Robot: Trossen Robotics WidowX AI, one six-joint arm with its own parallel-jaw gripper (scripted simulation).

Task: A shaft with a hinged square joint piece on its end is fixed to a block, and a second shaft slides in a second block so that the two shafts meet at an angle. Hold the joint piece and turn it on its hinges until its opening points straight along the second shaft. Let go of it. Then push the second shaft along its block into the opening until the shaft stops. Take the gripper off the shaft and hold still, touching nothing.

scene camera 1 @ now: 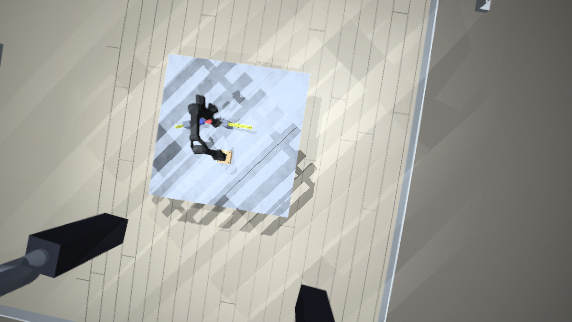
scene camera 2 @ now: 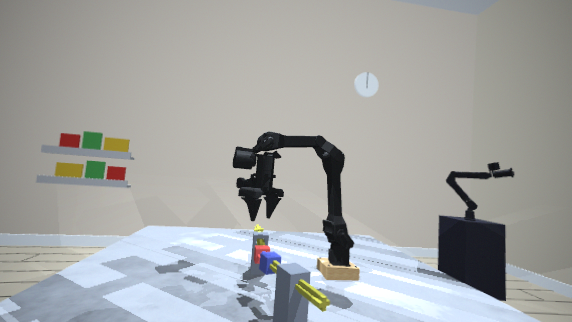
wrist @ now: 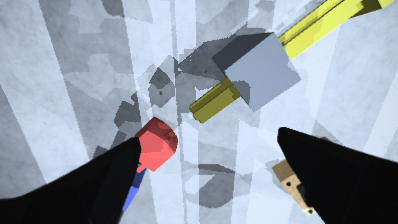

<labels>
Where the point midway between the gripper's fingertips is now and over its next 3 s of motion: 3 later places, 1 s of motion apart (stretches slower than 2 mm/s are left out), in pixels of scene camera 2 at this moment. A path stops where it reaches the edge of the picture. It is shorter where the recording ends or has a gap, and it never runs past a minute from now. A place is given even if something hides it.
My gripper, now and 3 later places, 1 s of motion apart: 260, 219; 260, 223; 258, 251; 259, 265
</labels>
